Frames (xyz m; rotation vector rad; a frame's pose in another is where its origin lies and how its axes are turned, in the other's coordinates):
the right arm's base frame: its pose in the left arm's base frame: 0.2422 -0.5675 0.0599 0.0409 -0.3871 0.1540
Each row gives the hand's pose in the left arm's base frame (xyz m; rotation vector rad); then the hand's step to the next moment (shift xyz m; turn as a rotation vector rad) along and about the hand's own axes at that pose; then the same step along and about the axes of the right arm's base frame.
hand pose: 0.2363 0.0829 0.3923 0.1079 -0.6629 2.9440
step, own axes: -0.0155 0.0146 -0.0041 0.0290 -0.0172 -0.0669
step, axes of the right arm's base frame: 0.0059 -0.0150 -0.0145 -0.0391 0.0507 -0.0389
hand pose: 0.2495 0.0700 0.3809 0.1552 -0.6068 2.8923
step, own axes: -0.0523 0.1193 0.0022 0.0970 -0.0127 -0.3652
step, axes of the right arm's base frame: -0.0108 -0.1198 -0.0499 -0.2003 0.1880 -0.2598
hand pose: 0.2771 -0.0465 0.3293 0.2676 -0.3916 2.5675
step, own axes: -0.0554 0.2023 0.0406 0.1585 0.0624 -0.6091
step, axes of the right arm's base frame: -0.0878 -0.1942 0.0148 -0.3891 0.2506 -0.4311
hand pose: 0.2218 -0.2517 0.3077 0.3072 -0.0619 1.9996
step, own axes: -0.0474 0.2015 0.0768 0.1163 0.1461 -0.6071
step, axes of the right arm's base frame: -0.1237 -0.1178 0.1399 -0.4524 0.1864 -0.4050
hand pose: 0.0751 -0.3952 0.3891 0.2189 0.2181 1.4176
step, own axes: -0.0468 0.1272 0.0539 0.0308 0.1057 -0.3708
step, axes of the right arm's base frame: -0.0735 -0.0107 0.1255 -0.2990 0.0802 -0.2319
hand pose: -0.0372 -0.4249 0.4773 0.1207 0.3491 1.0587
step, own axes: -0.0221 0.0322 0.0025 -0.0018 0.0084 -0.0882
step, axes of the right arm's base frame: -0.0271 0.0025 0.0281 -0.0653 0.0016 -0.0599
